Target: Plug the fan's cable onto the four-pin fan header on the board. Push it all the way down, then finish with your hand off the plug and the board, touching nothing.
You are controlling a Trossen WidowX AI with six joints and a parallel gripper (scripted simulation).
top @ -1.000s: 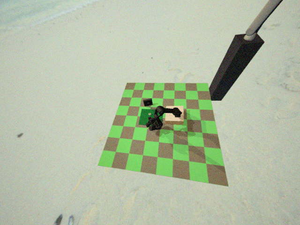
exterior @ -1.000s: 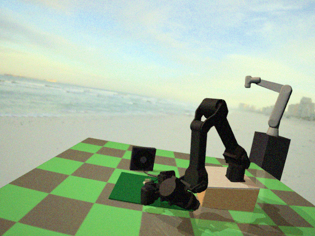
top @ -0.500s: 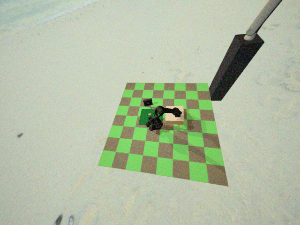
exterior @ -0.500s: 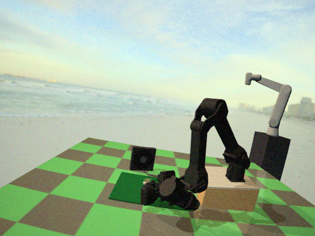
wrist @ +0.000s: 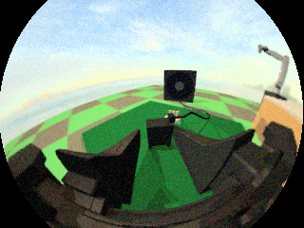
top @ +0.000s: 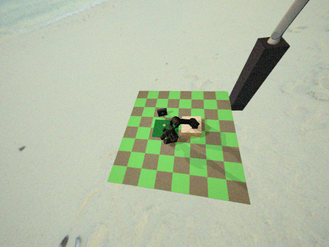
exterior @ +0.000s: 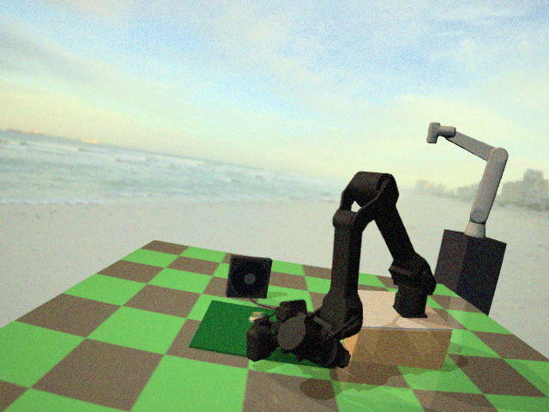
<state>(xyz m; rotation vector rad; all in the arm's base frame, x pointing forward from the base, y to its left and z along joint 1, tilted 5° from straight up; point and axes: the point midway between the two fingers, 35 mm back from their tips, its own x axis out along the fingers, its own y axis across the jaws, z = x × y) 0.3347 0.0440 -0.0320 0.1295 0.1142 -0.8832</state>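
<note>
The dark fan plug lies 10 mm below my gripper tip. Round my gripper tip: black fan (30 mm ahead, 220 mm to the right, 30 mm above); dark green board (20 mm behind, 30 mm to the right, 40 mm below); four-pin fan header (80 mm to the right, 30 mm below).
</note>
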